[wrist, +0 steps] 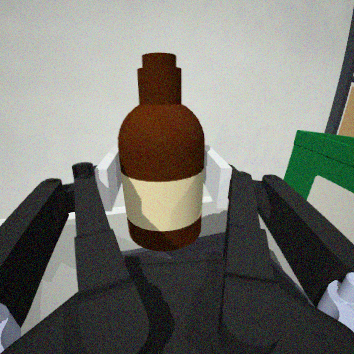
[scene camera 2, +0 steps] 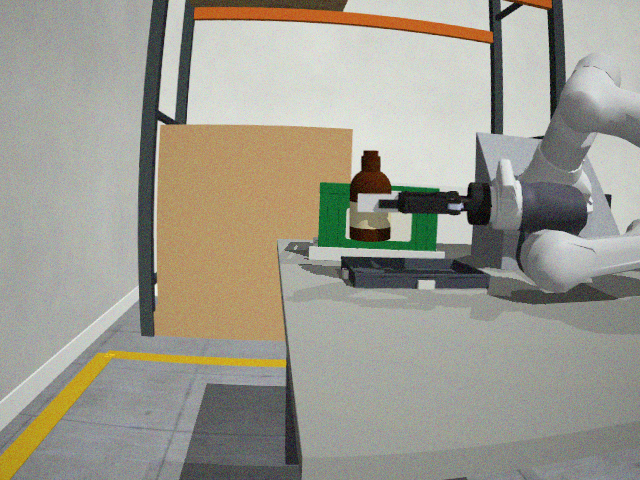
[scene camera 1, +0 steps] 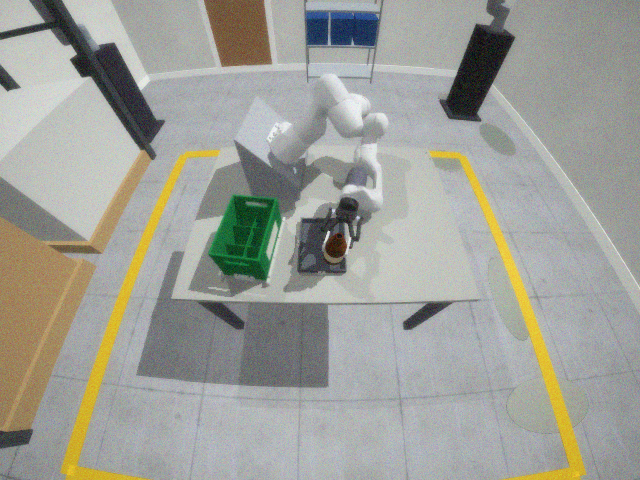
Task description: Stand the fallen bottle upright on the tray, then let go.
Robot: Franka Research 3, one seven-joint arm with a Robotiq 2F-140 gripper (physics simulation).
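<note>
A brown bottle [scene camera 1: 335,248] [scene camera 2: 370,183] [wrist: 161,145] with a cream label stands upright in the air, neck up. My gripper [scene camera 1: 337,241] [scene camera 2: 373,202] [wrist: 161,159] is shut on it, with the white finger pads on either side of its body near the top of the label. The gripper points level in the scene camera 2 view. The dark tray [scene camera 1: 311,232] [scene camera 2: 413,280] lies flat on the table under the bottle. In the scene camera 2 view the bottle's base is a little above the tray's rim, with a gap between them.
A green crate [scene camera 1: 240,266] [scene camera 2: 333,217] [wrist: 300,160] with compartments stands left of the tray in the scene camera 1 view. The table [scene camera 1: 403,279] [scene camera 2: 439,361] has its front edge just beyond the tray. The arm's grey pedestal [scene camera 1: 268,170] stands at the back.
</note>
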